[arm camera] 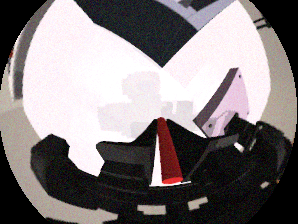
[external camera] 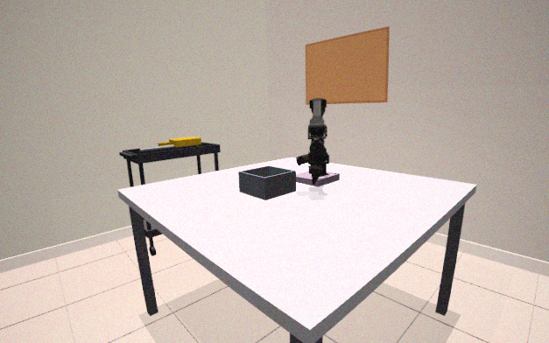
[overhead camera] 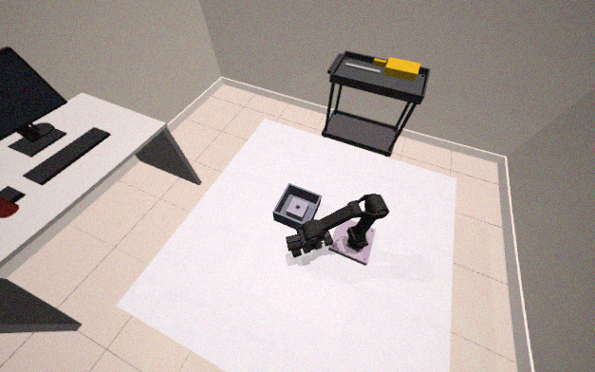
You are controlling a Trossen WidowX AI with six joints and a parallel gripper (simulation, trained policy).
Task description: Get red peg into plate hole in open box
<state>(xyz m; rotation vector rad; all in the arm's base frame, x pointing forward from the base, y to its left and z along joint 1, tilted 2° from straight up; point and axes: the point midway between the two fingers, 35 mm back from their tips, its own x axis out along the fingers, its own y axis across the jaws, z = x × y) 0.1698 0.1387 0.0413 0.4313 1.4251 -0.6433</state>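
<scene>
The grey plate lies 16 cm ahead of my gripper tip and 14 cm to the right of it. Round my gripper tip: dark grey box (16 cm ahead, 14 cm to the right, 1 cm below); red peg (1 cm to the left, 3 cm above).
</scene>
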